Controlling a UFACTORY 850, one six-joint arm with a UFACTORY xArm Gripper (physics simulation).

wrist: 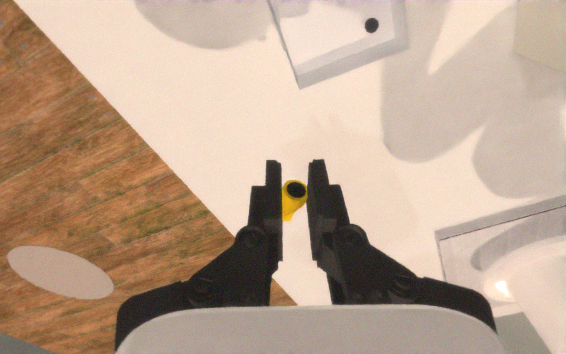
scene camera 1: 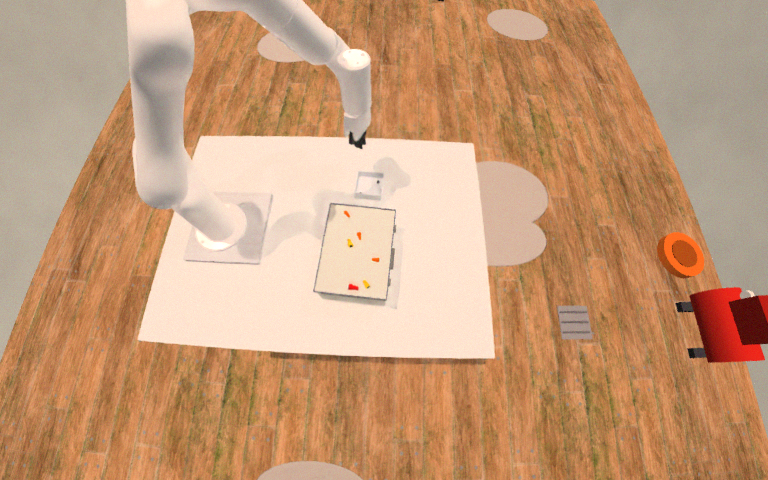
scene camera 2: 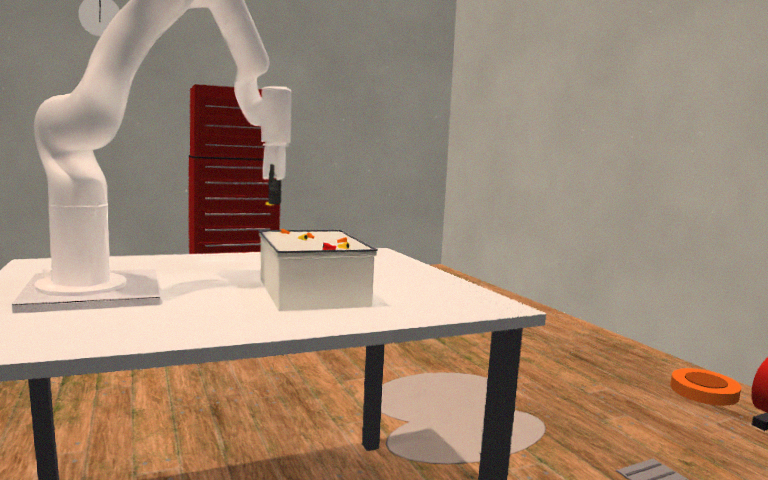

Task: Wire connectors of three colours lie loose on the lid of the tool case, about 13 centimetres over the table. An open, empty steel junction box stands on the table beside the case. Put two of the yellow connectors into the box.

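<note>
My gripper (scene camera 1: 357, 141) (scene camera 2: 274, 202) (wrist: 294, 181) is shut on a yellow connector (wrist: 294, 199) (scene camera 2: 269, 203), its dark open end showing between the fingers. It hangs high over the table, beyond the junction box on the side away from the case. The open junction box (scene camera 1: 357, 184) (wrist: 345, 66) stands beside the tool case; no connector shows inside the part in view. On the case lid (scene camera 1: 339, 268) (scene camera 2: 286, 242) lie two yellow connectors, one (scene camera 1: 350, 243) (scene camera 2: 303, 237) near the middle and one (scene camera 1: 366, 284) (scene camera 2: 344, 245) near the end farthest from the box.
A red connector (scene camera 1: 353, 286) (scene camera 2: 329, 246) lies beside the far yellow one. Three orange connectors (scene camera 1: 347, 213) (scene camera 1: 359, 235) (scene camera 1: 375, 259) lie on the lid. The case stands tall between the arm's base plate (scene camera 1: 260, 226) and the table's right part. A red cabinet (scene camera 2: 226, 96) stands behind the table.
</note>
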